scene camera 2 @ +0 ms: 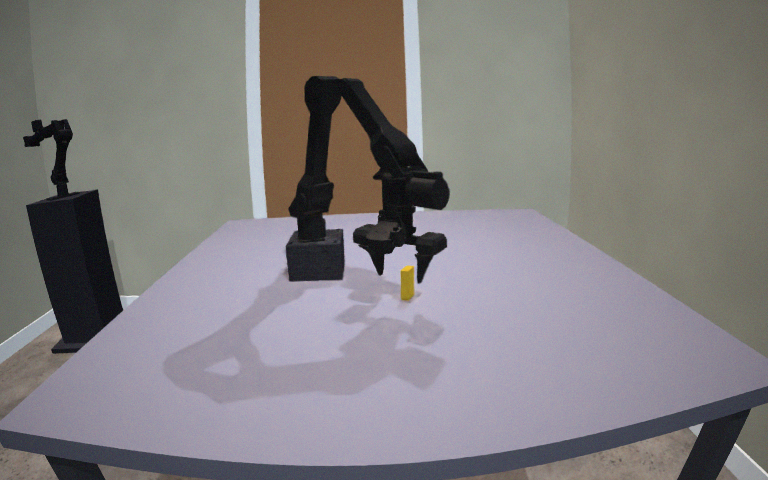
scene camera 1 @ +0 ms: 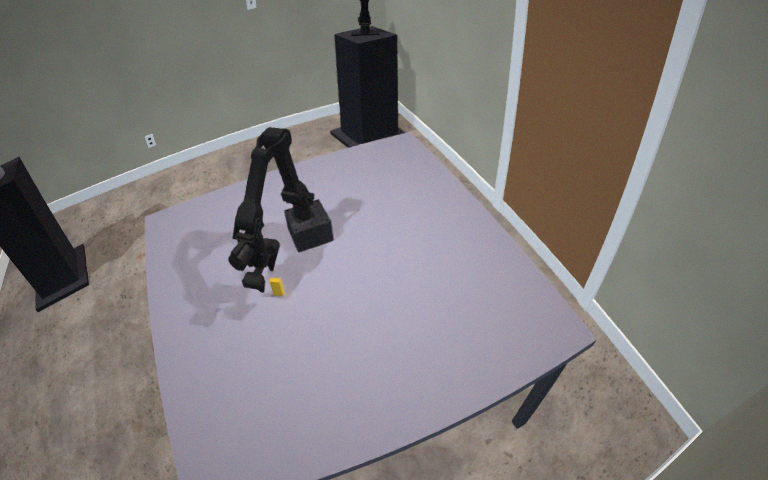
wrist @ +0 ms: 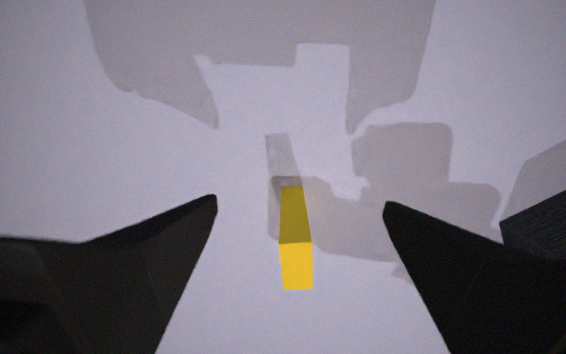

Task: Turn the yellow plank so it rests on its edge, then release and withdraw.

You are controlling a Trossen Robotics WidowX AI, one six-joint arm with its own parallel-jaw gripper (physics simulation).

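The yellow plank (scene camera 1: pixel 276 286) (scene camera 2: pixel 407 283) (wrist: pixel 296 265) stands upright, tall and narrow, on the table (scene camera 1: pixel 396 339) (scene camera 2: pixel 509 339) (wrist: pixel 75 125). In the wrist view its bright top face and one darker tall side show. My gripper (scene camera 1: pixel 267 279) (scene camera 2: pixel 399 277) (wrist: pixel 300 205) is open, pointing down, with its fingers wide apart and nothing held. In the wrist view the plank shows between the two fingers, slightly below the line of the fingertips, with a gap on each side. In scene camera 2 the fingertips hang above the table, and the right finger is close behind the plank.
The arm's dark base block (scene camera 1: pixel 310 229) (scene camera 2: pixel 314 260) (wrist: pixel 540 225) stands on the table near the gripper. A black pedestal (scene camera 1: pixel 367 84) (scene camera 2: pixel 62 266) carrying another arm (scene camera 1: pixel 364 16) (scene camera 2: pixel 62 147) stands beyond the table. Another dark pedestal (scene camera 1: pixel 33 243) stands at the left in scene camera 1.
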